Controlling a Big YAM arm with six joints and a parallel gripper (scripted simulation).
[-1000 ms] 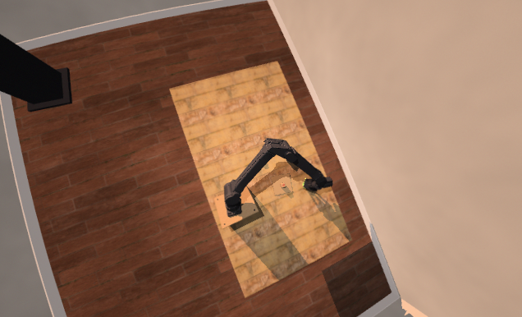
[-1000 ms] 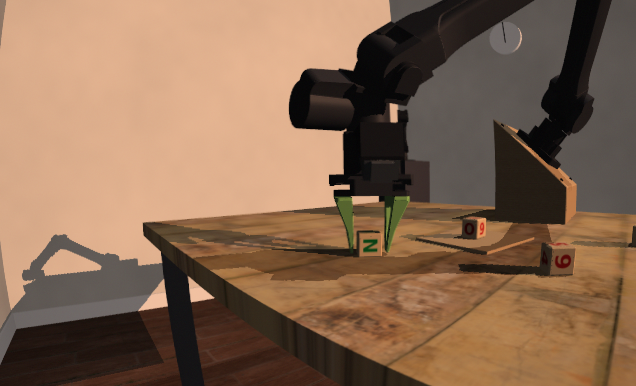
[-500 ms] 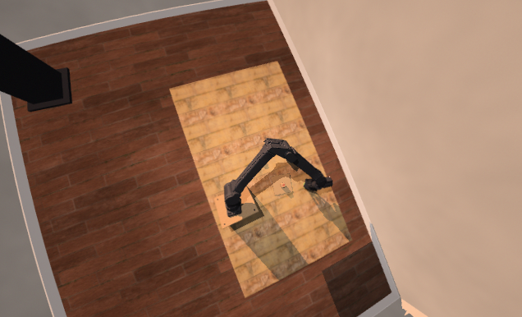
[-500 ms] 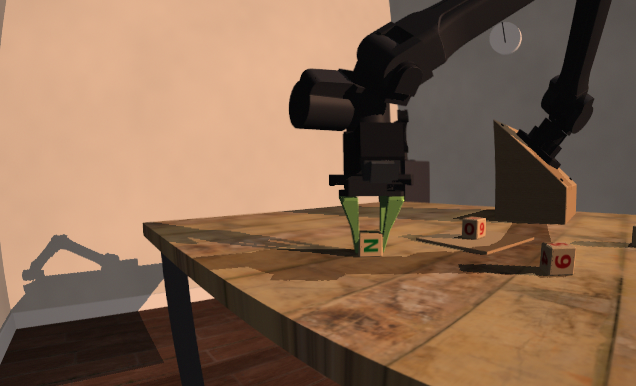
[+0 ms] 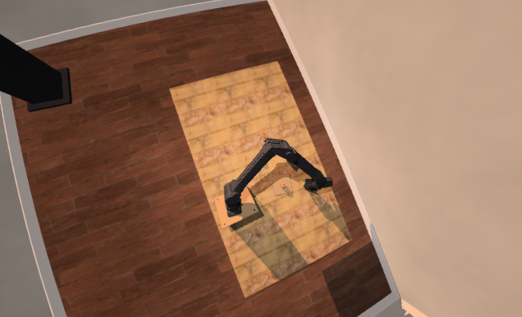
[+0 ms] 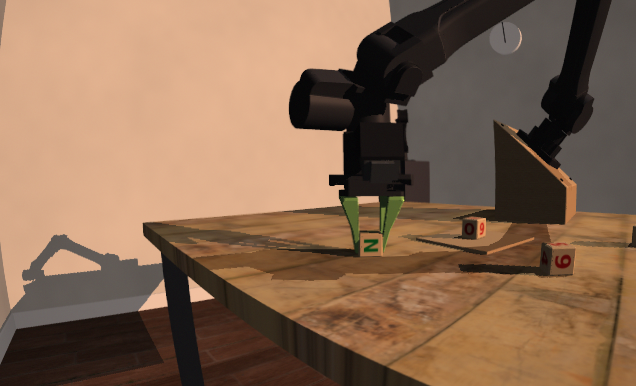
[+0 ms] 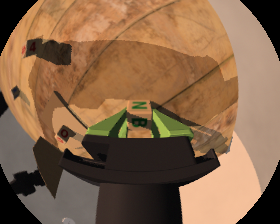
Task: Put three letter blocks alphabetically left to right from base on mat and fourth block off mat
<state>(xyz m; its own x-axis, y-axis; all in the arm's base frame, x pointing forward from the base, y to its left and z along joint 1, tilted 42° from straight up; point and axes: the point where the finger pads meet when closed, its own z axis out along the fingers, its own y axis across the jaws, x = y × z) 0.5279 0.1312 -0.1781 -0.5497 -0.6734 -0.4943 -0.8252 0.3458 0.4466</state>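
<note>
Right now the thin brown mat is 180 mm behind my hand, 60 mm to the left of it and 10 mm below it. The rest, counted from my hand: block: right at my hand.
</note>
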